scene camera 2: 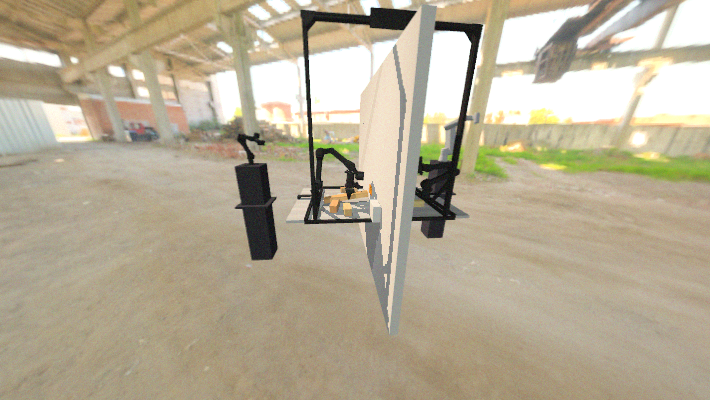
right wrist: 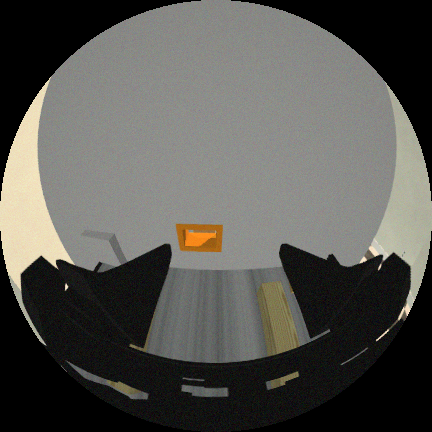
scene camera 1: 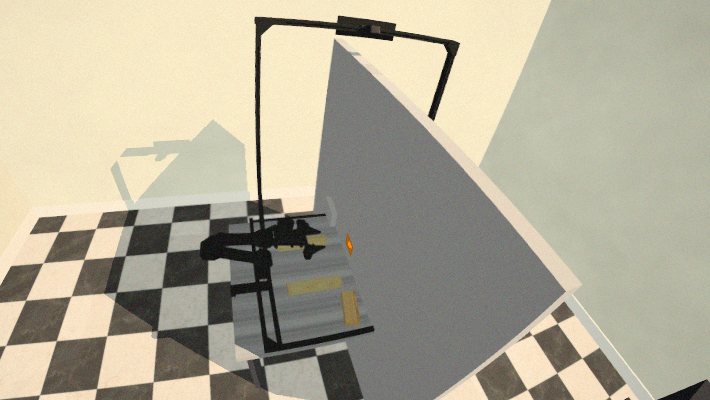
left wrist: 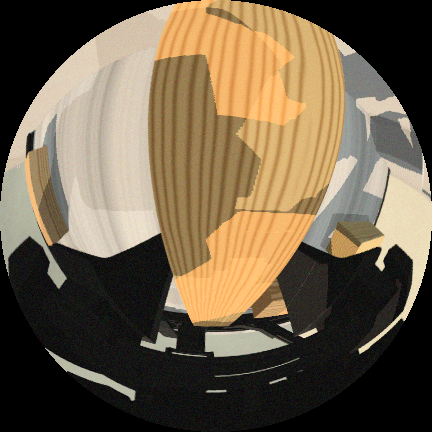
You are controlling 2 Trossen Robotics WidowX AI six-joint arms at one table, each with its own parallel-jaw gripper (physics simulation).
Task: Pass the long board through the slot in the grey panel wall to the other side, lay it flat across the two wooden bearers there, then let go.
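Places are measured from the left arm's base along level axes (x right, y ahead, z up), in millimetres.
Pixels of known places: left gripper, between the fingertips: (scene camera 2: 348,198) (left wrist: 224,232); right gripper, between the fingertips: (right wrist: 227,250) (scene camera 1: 323,239); left arm's base, origin of its link: (left wrist: 191,326); right arm's base, origin of its link: (scene camera 2: 425,196) (scene camera 1: 262,273).
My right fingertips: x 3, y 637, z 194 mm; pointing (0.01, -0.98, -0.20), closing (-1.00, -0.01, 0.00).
Ahead of a thing's pixels: the offset from my right fingertips to its top centre. "pt": to the spot under its first point.
The long striped board (scene camera 2: 359,195) (left wrist: 240,150) is in my left gripper (scene camera 2: 349,196) (left wrist: 224,232), which is shut on it. In scene camera 2 its far end is close to the orange-framed slot @(pt dx +75, dy -159, dz -104 mm) (scene camera 1: 348,238) (scene camera 2: 370,189) (right wrist: 220,239) and the board slopes slightly up toward the panel wall (scene camera 1: 400,200) (scene camera 2: 390,150) (right wrist: 215,125). No board shows on the right arm's side; whether its end is inside the slot is unclear. My right gripper (scene camera 1: 322,239) (right wrist: 227,250) is open and empty, facing the slot. One bearer @(dx -110, dy +49, dz -170 mm) (scene camera 1: 315,285) (right wrist: 278,315) lies below it to one side; the other bearer @(dx +154, dy +59, dz -170 mm) (scene camera 1: 290,247) is partly hidden under the right arm.
An orange-brown block @(dx -257, dy -81, dz -176 mm) (scene camera 1: 350,308) lies by the wall on the right arm's side. Loose blocks @(dx +171, dy -484, dz -164 mm) (scene camera 2: 334,205) @(dx +255, dy -401, dz -164 mm) (scene camera 2: 347,209) lie near the left gripper. A pale bracket @(pt dx +284, dy -126, dz -118 mm) (scene camera 1: 331,212) (right wrist: 100,234) stands at the wall. A black frame (scene camera 1: 258,100) (scene camera 2: 307,100) surrounds the table.
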